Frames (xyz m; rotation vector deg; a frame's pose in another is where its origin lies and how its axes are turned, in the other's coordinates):
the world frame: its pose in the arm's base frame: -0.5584 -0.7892 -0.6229 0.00 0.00 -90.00
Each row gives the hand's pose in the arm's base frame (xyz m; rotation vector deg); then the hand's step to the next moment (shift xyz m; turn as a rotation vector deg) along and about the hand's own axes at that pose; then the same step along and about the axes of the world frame.
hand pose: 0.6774 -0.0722 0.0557 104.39 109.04 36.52
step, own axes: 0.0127 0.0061 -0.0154 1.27 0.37 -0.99
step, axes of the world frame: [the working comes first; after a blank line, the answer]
step, axes of the arm's base frame: -0.0049 0.0124 0.0161 -0.35 1.25 1.03

-0.0124 -0.0049 0.0161 -1.25 -0.35 1.03
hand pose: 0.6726 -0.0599 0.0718 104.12 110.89 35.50
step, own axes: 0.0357 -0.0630 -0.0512 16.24 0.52 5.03
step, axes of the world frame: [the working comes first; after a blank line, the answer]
step, axes of the arm's base frame: -0.0831 0.0304 0.0055 2.28 16.43 -3.75

-0.0304 -0.0831 0.0055 -16.43 2.28 -3.75
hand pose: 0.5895 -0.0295 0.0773 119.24 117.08 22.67
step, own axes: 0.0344 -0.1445 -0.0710 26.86 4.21 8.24
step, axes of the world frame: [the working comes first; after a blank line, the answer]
step, axes of the arm's base frame: -0.1594 0.0349 0.0220 6.92 27.09 -5.04

-0.0349 -0.1594 0.0220 -27.09 6.92 -5.04
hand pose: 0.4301 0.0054 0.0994 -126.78 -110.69 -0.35
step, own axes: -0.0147 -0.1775 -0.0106 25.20 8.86 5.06
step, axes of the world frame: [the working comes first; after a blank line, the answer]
step, axes of the arm's base frame: -0.1749 0.0058 0.0350 11.66 24.40 -2.85

-0.0058 -0.1749 0.0350 -24.40 11.66 -2.85
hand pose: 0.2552 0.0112 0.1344 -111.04 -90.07 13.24
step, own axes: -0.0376 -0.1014 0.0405 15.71 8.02 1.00
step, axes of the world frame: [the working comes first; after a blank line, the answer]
step, axes of the arm's base frame: -0.1138 -0.0110 0.0160 10.39 14.21 -1.48

0.0110 -0.1138 0.0160 -14.21 10.39 -1.48
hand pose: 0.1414 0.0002 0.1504 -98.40 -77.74 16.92
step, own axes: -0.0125 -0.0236 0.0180 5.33 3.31 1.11
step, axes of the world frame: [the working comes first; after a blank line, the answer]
step, axes of the arm's base frame: -0.0319 -0.0021 0.0035 3.40 5.21 -1.38

0.0021 -0.0319 0.0035 -5.21 3.40 -1.38
